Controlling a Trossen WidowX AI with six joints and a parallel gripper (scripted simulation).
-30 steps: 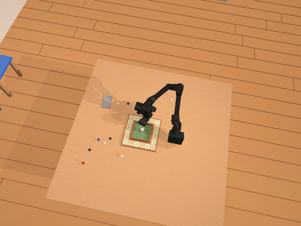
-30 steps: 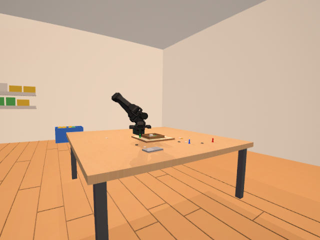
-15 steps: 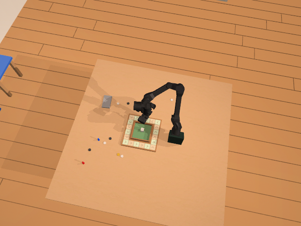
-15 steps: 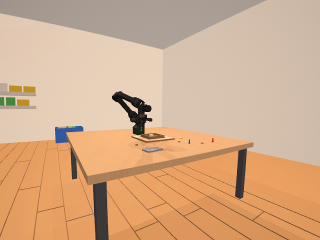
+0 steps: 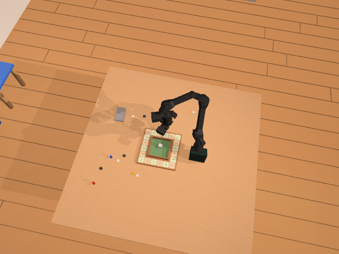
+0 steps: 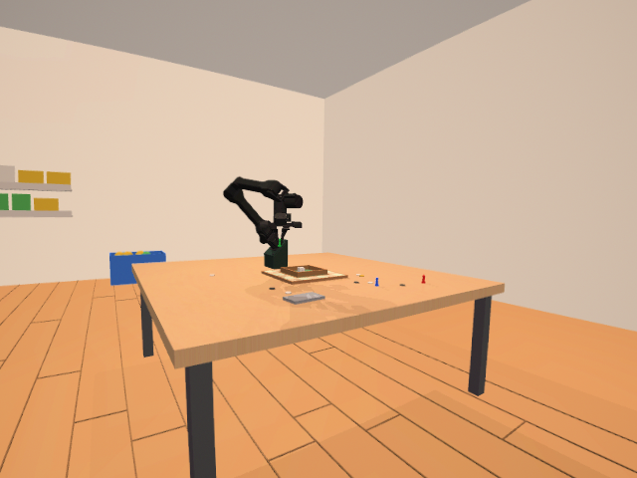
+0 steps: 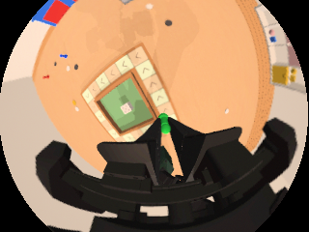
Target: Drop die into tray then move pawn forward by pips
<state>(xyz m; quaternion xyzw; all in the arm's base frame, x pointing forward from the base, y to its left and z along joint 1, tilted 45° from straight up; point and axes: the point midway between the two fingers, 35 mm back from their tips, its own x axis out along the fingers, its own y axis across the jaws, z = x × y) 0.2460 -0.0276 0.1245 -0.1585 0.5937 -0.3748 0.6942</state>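
Right now the white die is 20 mm ahead of my gripper tip, 100 mm to the left of it and 120 mm below it. The rest, counted from my gripper tip: green pawn (10 mm above); yellow disc (160 mm ahead, 330 mm to the left, 140 mm below); grey slab (390 mm ahead, 100 mm to the right, 140 mm below).
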